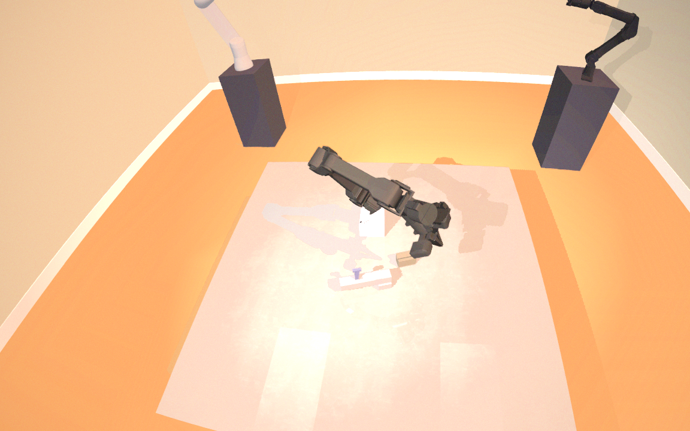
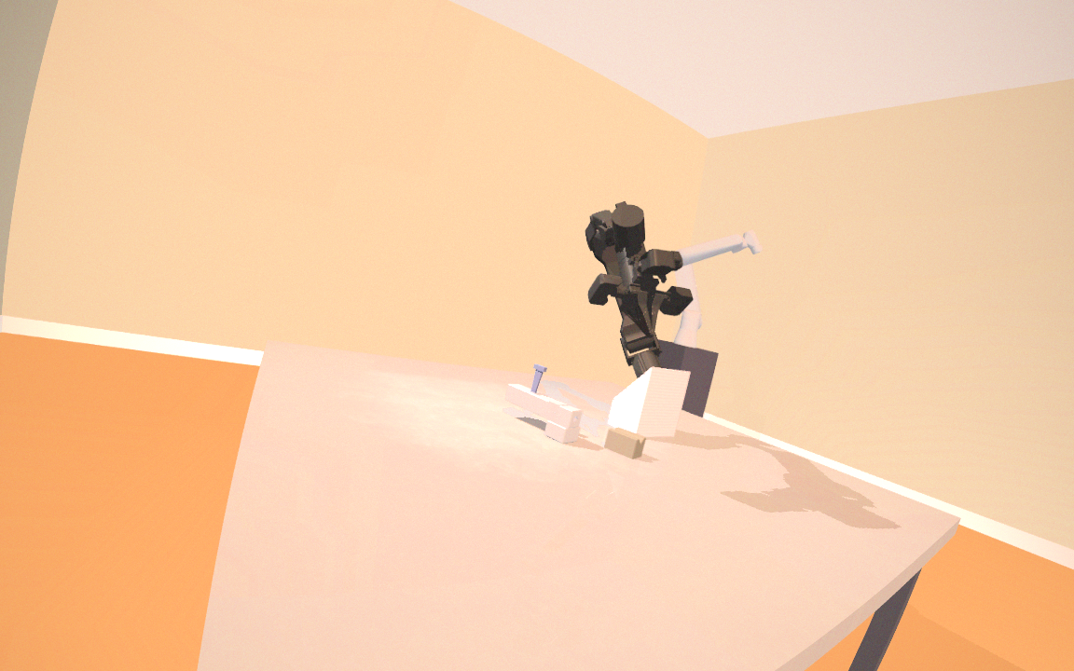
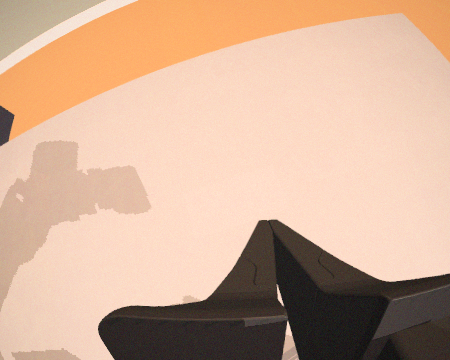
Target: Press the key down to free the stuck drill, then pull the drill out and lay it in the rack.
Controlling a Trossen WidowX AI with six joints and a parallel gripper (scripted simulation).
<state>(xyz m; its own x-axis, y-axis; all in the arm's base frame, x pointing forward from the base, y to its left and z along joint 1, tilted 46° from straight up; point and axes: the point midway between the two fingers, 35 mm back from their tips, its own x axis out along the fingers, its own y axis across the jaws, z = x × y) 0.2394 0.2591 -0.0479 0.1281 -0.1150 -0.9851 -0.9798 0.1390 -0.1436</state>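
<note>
Right now my gripper tip is 40 mm short of the small purple piece, 270 mm to the left of it and 150 mm above it. The rest, counted from my gripper tip: olive-brown block: 100 mm behind, 110 mm to the right, 220 mm below; yellow drill: 20 mm ahead, 220 mm to the right, 190 mm below.
</note>
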